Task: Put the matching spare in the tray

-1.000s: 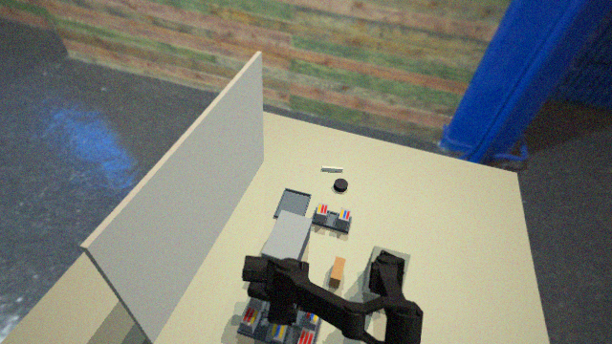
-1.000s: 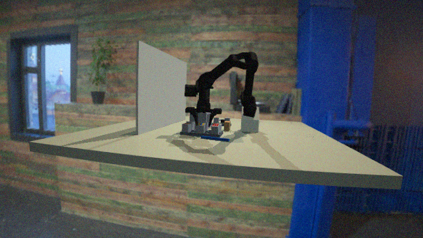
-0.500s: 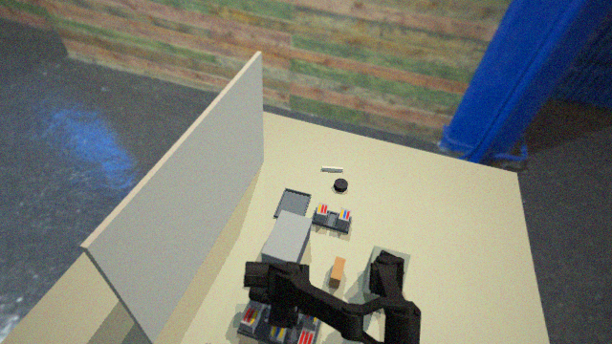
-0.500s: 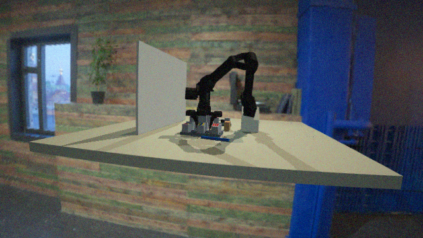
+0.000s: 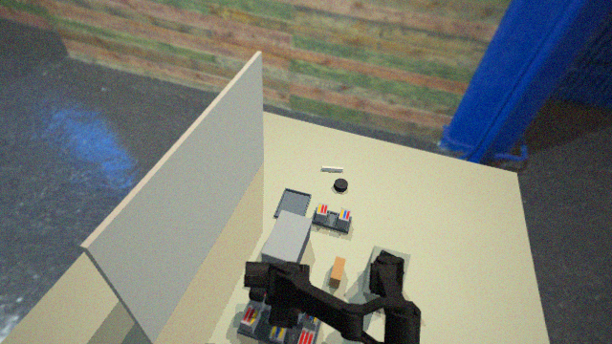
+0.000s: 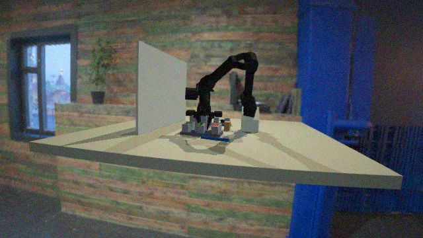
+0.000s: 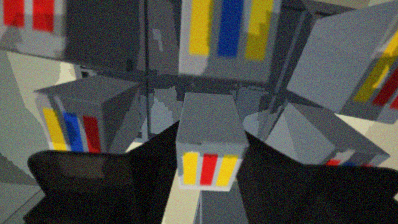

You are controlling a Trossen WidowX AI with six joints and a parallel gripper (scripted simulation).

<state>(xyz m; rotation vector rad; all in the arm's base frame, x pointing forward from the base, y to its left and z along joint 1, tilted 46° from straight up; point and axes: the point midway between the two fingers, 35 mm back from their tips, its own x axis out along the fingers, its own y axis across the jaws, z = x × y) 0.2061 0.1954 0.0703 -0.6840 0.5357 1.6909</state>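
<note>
Right now the mounted unit is 16 cm to the right of my gripper tip, 7 cm ahead of it and 3 cm above it. The rest, counted from my gripper tip: grey wall panel (30 cm ahead, 21 cm above, 15 cm to the right); blue pen (14 cm to the left, 10 cm behind, 1 cm below).
</note>
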